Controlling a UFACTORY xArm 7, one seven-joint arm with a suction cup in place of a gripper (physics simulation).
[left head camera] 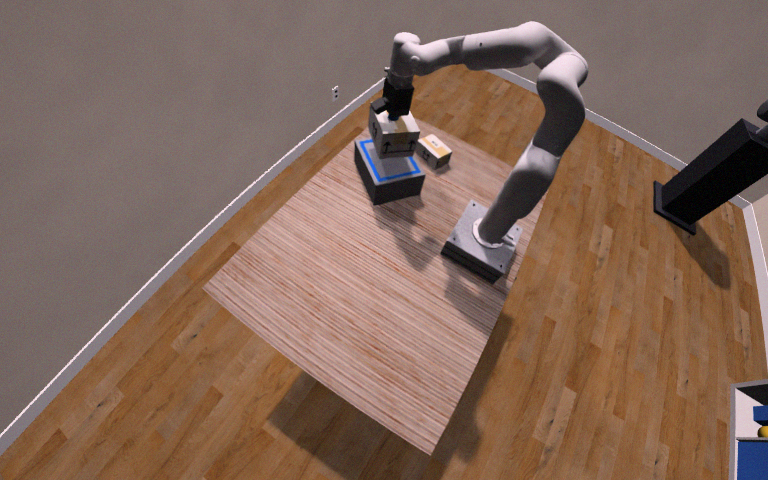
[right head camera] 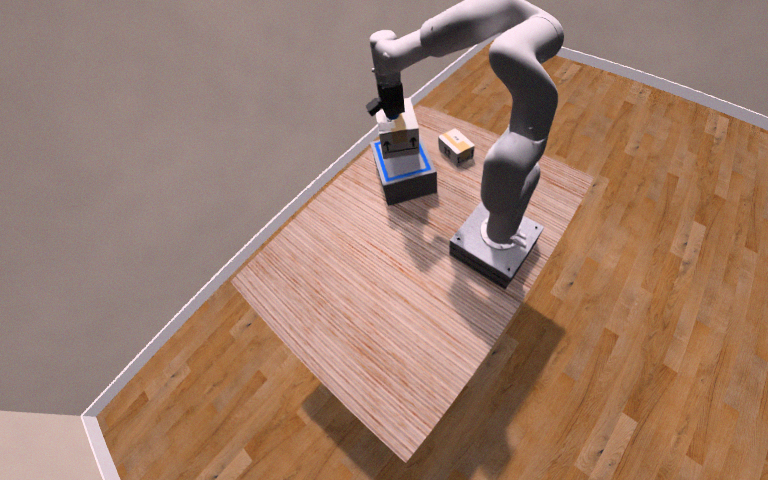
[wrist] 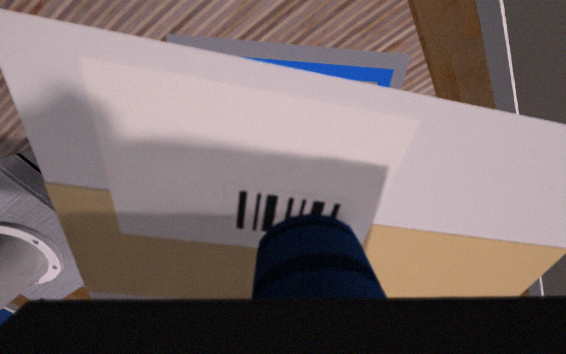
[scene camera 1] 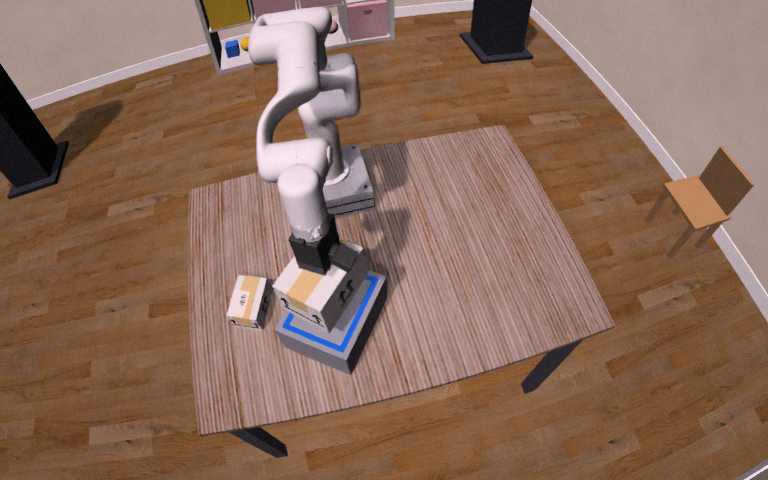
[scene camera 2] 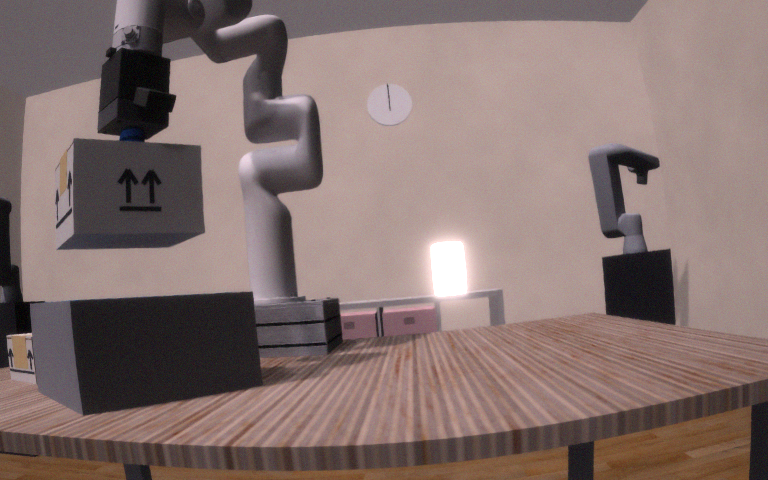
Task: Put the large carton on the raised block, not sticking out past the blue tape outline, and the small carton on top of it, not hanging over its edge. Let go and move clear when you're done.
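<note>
The large white carton (left head camera: 396, 138) (right head camera: 399, 135) (scene camera 1: 317, 288) (scene camera 2: 138, 189) (wrist: 240, 115) hangs from my suction gripper (left head camera: 393, 117) (right head camera: 391, 116) (scene camera 2: 131, 135) (wrist: 317, 250), whose blue cup is on its top face beside the barcode. The carton is in the air above the raised grey block (left head camera: 397, 189) (right head camera: 412, 186) (scene camera 1: 317, 349) (scene camera 2: 169, 345), with a clear gap under it in scene camera 2. The blue tape outline (left head camera: 390, 178) (right head camera: 403, 176) (scene camera 1: 317, 338) (wrist: 320, 69) on the block's top is partly hidden by the carton. The small carton (left head camera: 434, 150) (right head camera: 456, 146) (scene camera 1: 247, 301) (scene camera 2: 21, 355) stands on the table beside the block.
The arm's base plate (left head camera: 481, 243) (right head camera: 497, 246) (scene camera 1: 351, 195) (scene camera 2: 297, 328) stands on the striped table (left head camera: 339, 271) (right head camera: 368, 271) (scene camera 1: 464, 243) (scene camera 2: 453, 384). A wooden chair (scene camera 1: 696, 200), a shelf unit (scene camera 1: 215, 53) and dark pedestals (scene camera 1: 501, 28) (scene camera 2: 637, 288) stand off the table.
</note>
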